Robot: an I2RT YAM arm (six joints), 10 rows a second.
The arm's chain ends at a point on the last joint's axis. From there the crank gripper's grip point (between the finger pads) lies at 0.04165 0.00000 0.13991 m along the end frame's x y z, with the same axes.
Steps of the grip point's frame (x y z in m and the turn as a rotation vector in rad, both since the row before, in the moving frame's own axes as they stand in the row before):
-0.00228, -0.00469, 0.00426, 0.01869, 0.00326, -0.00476
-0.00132, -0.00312, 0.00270, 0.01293, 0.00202, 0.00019
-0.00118, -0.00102, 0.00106, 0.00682, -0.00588, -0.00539
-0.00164, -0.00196, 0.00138, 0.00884, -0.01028, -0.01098
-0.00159, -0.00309, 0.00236, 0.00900, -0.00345, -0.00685
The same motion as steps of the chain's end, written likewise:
-0.00273, -0.00188, 0.00442, 0.01869, 0.00326, -0.00476
-0.00160, -0.00132, 0.00280, 0.01293, 0.00202, 0.00019
-0.00035, 0.00016, 0.00082, 0.00682, -0.00588, -0.00539
-0.00019, -0.00027, 0.00097, 0.00884, -0.01028, -0.01098
-0.00110, -0.00155, 0.00222, 0.00900, -0.00345, -0.00685

